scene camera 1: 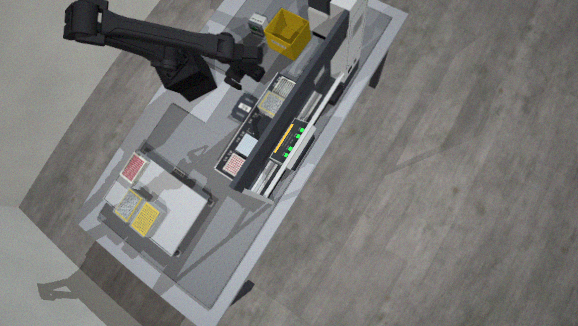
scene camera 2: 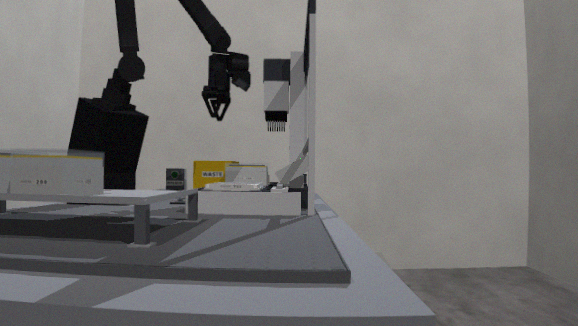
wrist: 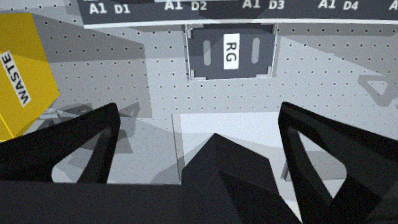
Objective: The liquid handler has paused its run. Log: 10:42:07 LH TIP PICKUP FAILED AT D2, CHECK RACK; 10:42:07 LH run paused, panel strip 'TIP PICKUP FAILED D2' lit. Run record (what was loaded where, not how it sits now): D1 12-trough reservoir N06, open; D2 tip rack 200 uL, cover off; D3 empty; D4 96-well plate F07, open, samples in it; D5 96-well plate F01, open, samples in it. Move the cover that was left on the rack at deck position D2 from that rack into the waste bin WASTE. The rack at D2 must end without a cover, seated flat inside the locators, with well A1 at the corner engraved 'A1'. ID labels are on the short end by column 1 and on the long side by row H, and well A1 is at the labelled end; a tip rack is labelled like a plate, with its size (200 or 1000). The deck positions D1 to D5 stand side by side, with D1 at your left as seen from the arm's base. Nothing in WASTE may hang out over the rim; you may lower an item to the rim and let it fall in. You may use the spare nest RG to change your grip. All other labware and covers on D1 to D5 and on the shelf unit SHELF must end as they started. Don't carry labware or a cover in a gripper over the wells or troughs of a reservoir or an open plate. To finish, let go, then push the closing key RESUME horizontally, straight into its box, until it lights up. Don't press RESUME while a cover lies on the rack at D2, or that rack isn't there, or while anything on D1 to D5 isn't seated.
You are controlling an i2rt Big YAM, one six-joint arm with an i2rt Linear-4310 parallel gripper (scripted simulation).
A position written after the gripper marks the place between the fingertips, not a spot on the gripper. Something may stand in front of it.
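Observation:
Shelf (scene camera 1: pixel 182 204) and yellow waste bin (scene camera 1: pixel 290 34) visible, as is a pipetting head (scene camera 2: pixel 276 93). The gripper (scene camera 2: pixel 216 119) is visible too, and the wrist view (wrist: pixel 199 111) shows the gripper as well.

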